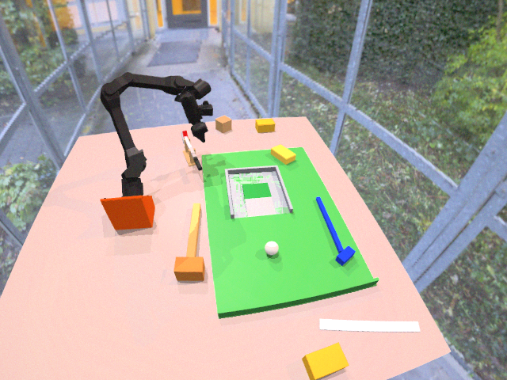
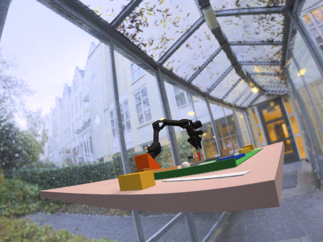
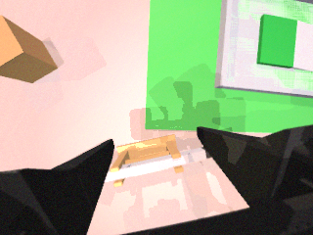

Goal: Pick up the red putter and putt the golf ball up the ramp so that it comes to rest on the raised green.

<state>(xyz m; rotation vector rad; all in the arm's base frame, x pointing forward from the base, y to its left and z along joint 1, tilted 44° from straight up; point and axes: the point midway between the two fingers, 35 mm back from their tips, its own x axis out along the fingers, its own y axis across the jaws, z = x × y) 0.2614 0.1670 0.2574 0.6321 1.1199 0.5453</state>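
Right now the red putter is 60 mm behind my gripper tip and 50 mm below it. Round my gripper tip: tan cube (220 mm to the left, 130 mm ahead, 80 mm below); then white golf ball (540 mm to the right, 130 mm ahead, 90 mm below); then green mat (370 mm to the right, 200 mm ahead, 110 mm below).
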